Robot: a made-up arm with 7 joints.
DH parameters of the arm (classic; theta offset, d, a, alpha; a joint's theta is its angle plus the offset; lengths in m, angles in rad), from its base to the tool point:
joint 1: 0 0.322 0 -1.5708
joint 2: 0 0 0 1.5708
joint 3: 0 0.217 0.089 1.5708
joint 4: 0 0 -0.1 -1.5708
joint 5: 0 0.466 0 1.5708
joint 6: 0 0 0.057 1.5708
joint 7: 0 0 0 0
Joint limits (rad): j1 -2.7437..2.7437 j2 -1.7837..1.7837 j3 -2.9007..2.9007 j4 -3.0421..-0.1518 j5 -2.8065..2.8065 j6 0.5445..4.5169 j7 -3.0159..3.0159
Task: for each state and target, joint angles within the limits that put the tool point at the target. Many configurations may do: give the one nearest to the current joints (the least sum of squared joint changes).
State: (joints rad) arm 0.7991 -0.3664 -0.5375 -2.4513 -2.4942 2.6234 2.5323
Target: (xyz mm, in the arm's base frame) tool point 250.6 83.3 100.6
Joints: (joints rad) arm 0.7336 -0.1629 -0.6069 -2.9753 -2.5478 2.6878 2.5323
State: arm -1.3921 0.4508 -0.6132 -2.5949 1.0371 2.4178 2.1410
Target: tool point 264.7 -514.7 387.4
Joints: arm -0.9083 -0.0297 -0.1252 -2.1426 0.9882 2.4227 2.1410
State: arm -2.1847 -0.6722 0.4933 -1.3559 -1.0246 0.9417 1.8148
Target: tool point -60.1 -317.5 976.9
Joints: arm -2.2923 -0.3714 0.3657 -1.1439 -1.0566 1.0668 1.8148
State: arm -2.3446 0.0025 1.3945 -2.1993 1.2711 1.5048 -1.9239
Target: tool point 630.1 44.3 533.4
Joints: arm -1.8569 -0.1514 1.8684 -1.7100 1.2777 1.4939 -1.9239
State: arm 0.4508 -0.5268 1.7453 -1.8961 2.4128 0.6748 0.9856
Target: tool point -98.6 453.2 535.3
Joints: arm 0.6622 -1.1249 0.9163 -2.4769 2.3960 0.5445 0.9856
